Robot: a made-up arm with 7 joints.
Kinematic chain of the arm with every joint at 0, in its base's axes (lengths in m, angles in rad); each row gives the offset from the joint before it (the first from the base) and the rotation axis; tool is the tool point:
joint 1: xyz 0 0.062 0 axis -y
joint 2: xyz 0 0.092 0 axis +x
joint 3: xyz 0 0 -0.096 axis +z
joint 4: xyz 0 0 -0.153 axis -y
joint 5: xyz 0 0 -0.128 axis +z
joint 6: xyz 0 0 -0.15 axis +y
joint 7: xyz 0 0 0 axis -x
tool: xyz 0 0 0
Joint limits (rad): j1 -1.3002..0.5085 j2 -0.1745..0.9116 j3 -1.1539..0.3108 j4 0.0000..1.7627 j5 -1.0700..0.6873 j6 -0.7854..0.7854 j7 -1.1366..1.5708
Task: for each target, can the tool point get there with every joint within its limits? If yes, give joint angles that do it. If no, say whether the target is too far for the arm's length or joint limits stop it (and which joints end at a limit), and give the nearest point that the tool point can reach.
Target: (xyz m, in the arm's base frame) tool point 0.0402 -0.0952 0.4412
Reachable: no: joint limits stop it (at a limit: joint 1, joint 2, joint 4) | nearest point 0.2260 -0.0890 -0.0528 | short by 0.528 m
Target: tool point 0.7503 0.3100 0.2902
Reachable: no: too far | nearest point 0.3095 0.3366 0.0142 | short by 0.521 m
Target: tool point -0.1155 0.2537 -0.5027
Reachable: yes | joints -0.3095 0.2063 -0.1762 0.1581 -0.8801 -0.0585 1.0722
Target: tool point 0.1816 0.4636 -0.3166
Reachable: yes | joints -0.0962 0.7745 0.0618 0.8652 0.0528 0.2181 -0.0693
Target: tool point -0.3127 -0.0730 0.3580
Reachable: no: joint limits stop it (at a limit: joint 1, joint 3, joint 4) | nearest point -0.1757 -0.0812 -0.1634 | short by 0.539 m
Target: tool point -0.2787 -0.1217 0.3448
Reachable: no: joint limits stop it (at a limit: joint 1, joint 3, joint 4) | nearest point -0.1352 -0.1133 -0.1522 | short by 0.517 m
